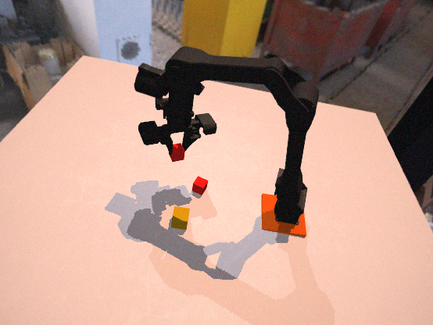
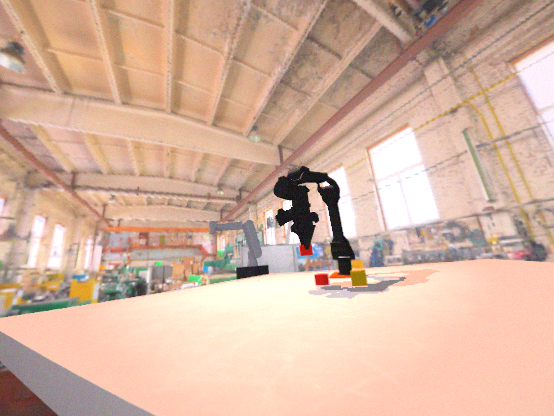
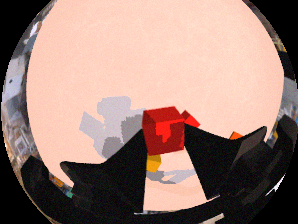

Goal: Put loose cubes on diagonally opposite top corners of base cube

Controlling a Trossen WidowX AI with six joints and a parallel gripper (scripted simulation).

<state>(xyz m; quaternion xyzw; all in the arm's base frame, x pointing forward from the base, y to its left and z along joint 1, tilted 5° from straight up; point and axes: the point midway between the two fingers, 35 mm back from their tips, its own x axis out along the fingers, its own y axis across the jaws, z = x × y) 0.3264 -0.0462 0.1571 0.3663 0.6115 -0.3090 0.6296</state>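
Now: gripper tip 14 cm to the right of the yellow base cube, 9 cm above it and 5 cm past it.
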